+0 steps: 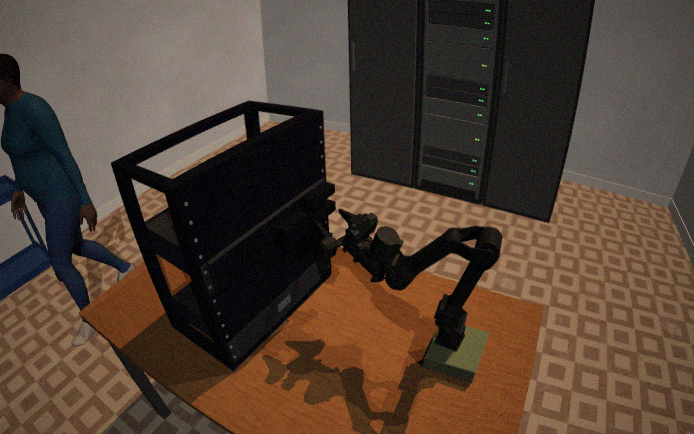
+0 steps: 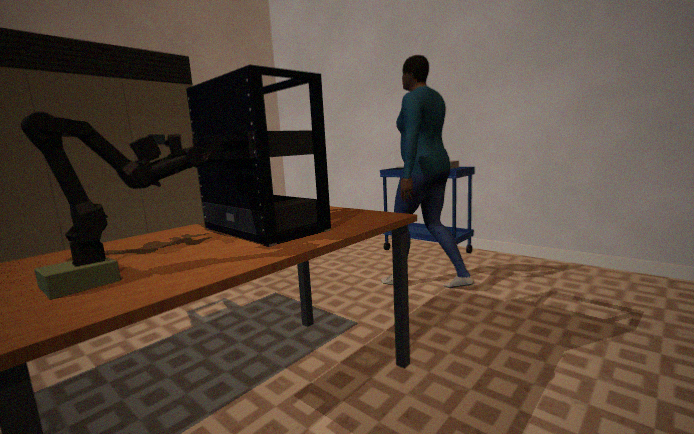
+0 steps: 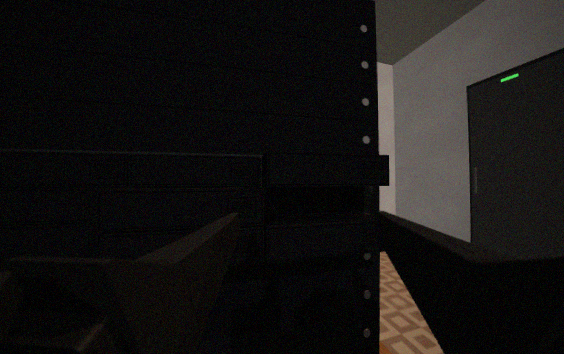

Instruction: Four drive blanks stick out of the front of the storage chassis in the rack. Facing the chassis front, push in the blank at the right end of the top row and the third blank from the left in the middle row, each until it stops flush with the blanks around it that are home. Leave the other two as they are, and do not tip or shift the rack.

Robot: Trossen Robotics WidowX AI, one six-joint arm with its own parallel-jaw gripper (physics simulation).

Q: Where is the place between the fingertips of my gripper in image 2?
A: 215, 147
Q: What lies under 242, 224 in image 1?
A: A black rack.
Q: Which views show my gripper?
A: Image 1, image 2 and image 3: all of them.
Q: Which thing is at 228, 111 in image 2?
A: A black rack.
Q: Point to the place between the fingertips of my gripper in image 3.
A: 306, 219
